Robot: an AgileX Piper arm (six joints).
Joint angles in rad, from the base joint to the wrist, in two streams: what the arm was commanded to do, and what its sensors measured. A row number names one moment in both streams.
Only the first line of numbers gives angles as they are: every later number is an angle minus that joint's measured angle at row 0.
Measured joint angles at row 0:
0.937 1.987 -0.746 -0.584 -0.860 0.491
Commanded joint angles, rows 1 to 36:
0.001 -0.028 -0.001 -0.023 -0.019 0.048
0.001 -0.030 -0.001 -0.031 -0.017 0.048
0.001 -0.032 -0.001 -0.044 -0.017 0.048
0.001 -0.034 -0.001 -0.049 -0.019 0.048
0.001 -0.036 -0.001 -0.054 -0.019 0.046
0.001 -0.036 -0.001 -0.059 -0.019 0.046
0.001 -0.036 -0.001 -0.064 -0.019 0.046
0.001 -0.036 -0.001 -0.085 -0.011 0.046
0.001 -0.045 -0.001 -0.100 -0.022 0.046
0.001 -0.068 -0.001 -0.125 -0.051 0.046
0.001 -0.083 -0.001 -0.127 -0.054 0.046
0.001 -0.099 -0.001 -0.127 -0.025 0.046
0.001 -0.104 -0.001 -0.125 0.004 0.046
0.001 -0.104 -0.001 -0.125 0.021 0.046
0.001 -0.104 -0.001 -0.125 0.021 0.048
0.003 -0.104 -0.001 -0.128 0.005 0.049
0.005 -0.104 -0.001 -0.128 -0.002 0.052
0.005 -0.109 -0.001 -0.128 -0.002 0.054
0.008 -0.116 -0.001 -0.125 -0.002 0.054
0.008 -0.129 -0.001 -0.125 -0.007 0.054
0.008 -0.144 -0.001 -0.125 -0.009 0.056
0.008 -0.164 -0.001 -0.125 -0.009 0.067
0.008 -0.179 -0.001 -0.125 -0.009 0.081
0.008 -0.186 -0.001 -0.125 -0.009 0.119
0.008 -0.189 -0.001 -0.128 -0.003 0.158
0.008 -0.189 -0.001 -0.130 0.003 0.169
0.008 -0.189 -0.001 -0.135 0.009 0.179
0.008 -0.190 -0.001 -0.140 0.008 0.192
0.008 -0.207 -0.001 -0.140 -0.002 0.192
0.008 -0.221 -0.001 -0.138 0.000 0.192
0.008 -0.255 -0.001 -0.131 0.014 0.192
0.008 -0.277 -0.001 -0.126 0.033 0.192
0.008 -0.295 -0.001 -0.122 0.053 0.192
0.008 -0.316 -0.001 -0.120 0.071 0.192
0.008 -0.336 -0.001 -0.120 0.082 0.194
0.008 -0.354 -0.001 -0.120 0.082 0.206
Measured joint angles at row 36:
0.006 -0.273 0.000 -0.137 0.083 0.184
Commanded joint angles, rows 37 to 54:
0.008 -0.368 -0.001 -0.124 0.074 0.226
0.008 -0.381 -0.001 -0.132 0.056 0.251
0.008 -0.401 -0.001 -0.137 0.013 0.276
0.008 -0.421 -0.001 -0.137 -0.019 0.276
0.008 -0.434 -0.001 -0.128 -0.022 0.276
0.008 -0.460 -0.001 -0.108 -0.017 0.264
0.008 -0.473 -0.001 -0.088 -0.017 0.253
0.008 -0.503 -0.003 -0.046 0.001 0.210
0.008 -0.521 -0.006 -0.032 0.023 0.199
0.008 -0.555 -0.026 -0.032 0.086 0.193
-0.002 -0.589 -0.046 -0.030 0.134 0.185
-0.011 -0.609 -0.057 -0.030 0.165 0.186
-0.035 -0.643 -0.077 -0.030 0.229 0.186
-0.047 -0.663 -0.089 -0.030 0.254 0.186
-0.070 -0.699 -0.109 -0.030 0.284 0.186
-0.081 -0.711 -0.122 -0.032 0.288 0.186
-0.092 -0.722 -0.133 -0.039 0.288 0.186
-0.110 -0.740 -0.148 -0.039 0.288 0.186
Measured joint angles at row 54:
-0.058 -0.672 -0.094 -0.054 0.294 0.196
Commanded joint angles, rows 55 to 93:
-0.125 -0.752 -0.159 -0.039 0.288 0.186
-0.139 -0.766 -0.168 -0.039 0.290 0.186
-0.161 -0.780 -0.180 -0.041 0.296 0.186
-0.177 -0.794 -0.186 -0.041 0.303 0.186
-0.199 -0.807 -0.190 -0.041 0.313 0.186
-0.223 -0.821 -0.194 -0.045 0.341 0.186
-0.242 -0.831 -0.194 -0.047 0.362 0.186
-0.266 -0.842 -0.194 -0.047 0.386 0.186
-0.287 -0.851 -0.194 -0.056 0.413 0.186
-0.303 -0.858 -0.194 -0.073 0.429 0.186
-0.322 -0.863 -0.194 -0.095 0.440 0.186
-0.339 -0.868 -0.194 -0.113 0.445 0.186
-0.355 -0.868 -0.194 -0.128 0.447 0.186
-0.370 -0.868 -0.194 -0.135 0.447 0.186
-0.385 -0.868 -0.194 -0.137 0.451 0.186
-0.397 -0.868 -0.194 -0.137 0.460 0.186
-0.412 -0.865 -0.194 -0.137 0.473 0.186
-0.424 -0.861 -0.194 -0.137 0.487 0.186
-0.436 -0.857 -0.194 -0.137 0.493 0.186
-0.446 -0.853 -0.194 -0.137 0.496 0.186
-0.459 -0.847 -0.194 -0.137 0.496 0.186
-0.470 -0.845 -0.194 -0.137 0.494 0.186
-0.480 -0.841 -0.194 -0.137 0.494 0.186
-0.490 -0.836 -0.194 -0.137 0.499 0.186
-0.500 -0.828 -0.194 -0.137 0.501 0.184
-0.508 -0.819 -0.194 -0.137 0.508 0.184
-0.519 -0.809 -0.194 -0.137 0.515 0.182
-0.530 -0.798 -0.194 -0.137 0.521 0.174
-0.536 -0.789 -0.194 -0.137 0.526 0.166
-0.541 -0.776 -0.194 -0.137 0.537 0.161
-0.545 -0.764 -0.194 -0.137 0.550 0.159
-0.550 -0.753 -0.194 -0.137 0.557 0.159
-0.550 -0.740 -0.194 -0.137 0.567 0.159
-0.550 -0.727 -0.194 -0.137 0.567 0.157
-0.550 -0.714 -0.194 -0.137 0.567 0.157
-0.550 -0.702 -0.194 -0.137 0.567 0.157
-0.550 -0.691 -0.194 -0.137 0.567 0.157
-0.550 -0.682 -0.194 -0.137 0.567 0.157
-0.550 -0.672 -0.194 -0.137 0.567 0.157
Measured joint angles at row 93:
-0.545 -0.699 -0.184 -0.137 0.598 0.170
